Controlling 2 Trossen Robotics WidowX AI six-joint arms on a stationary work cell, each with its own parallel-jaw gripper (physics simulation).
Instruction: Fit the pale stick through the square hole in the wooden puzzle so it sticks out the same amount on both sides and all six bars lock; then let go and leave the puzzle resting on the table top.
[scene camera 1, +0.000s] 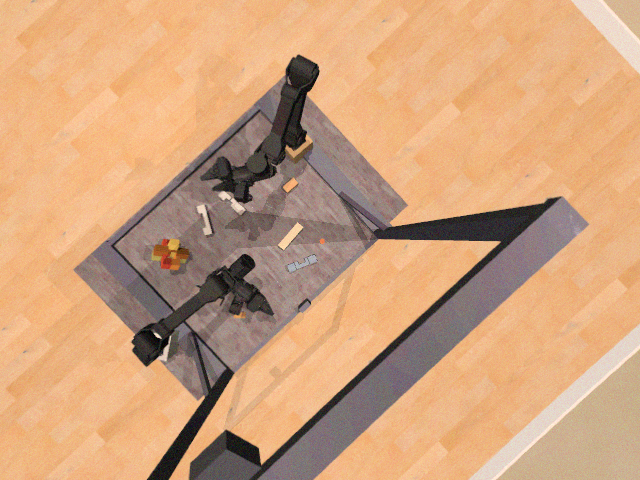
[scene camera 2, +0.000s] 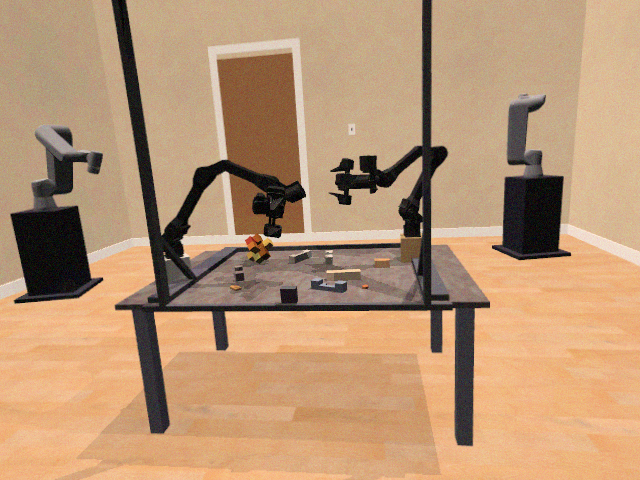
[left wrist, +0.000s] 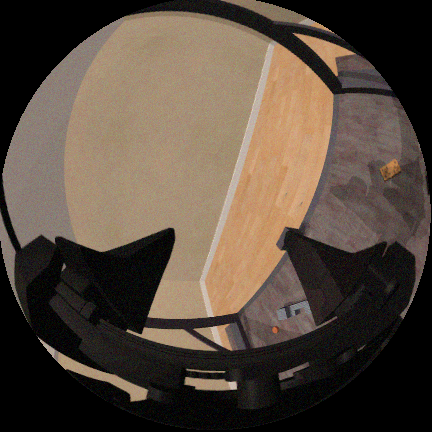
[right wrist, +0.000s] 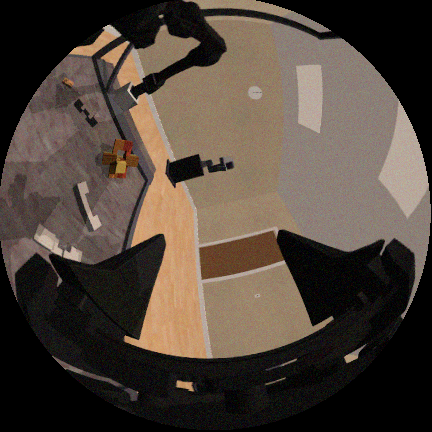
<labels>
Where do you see the left gripper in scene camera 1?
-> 270, 311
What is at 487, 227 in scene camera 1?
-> A black frame post.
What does the right gripper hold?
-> Nothing.
</labels>
